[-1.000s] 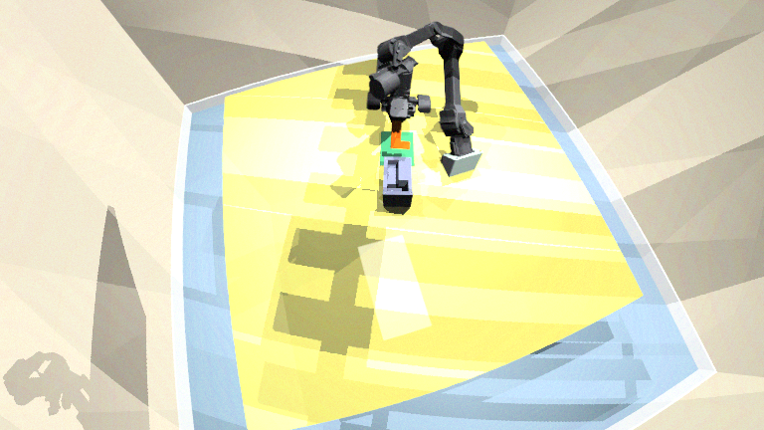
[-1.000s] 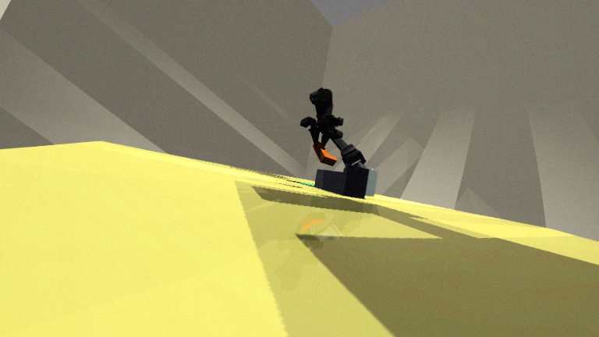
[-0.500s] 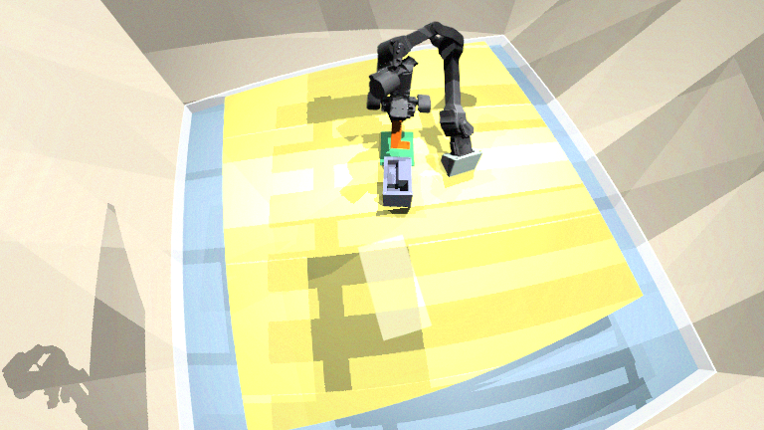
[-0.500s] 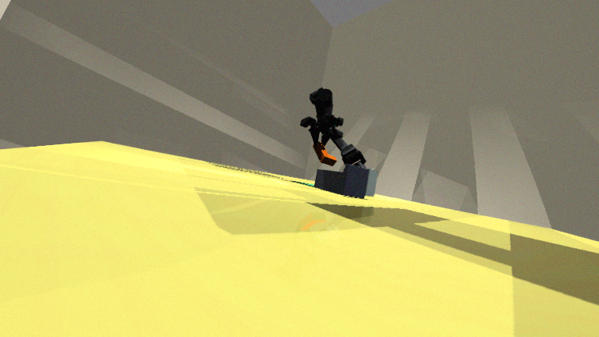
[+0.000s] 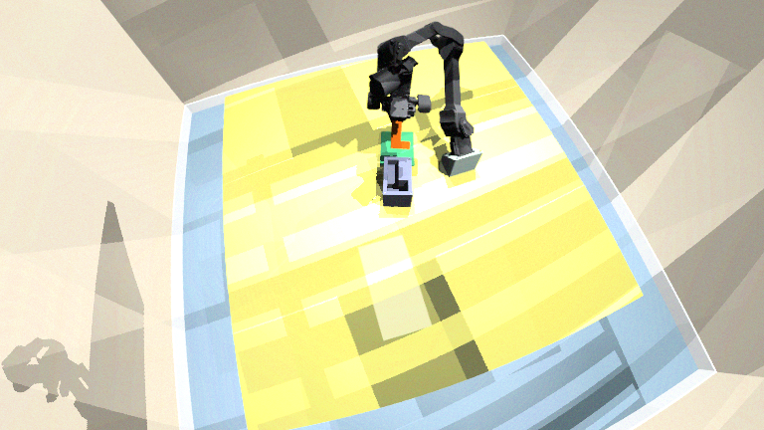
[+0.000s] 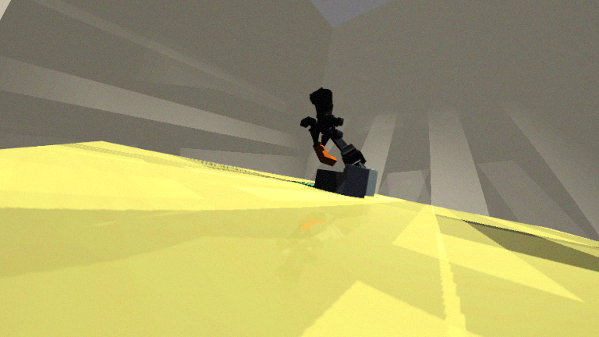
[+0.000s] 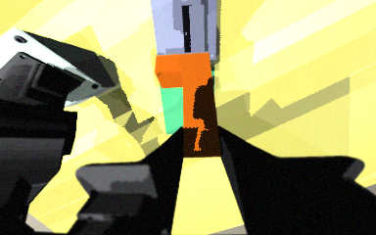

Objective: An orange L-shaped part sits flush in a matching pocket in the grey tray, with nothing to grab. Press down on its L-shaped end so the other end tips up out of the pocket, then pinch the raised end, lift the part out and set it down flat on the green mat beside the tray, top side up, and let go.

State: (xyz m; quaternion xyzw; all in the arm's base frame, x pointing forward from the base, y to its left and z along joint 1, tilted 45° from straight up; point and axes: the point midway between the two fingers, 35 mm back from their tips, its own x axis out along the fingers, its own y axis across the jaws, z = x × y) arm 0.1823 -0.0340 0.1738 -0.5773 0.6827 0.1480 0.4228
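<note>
Right now the green mat is 10 mm behind my gripper tip and 170 mm below it. Round my gripper tip: orange L-shaped part (40 mm to the left, 30 mm below).
</note>
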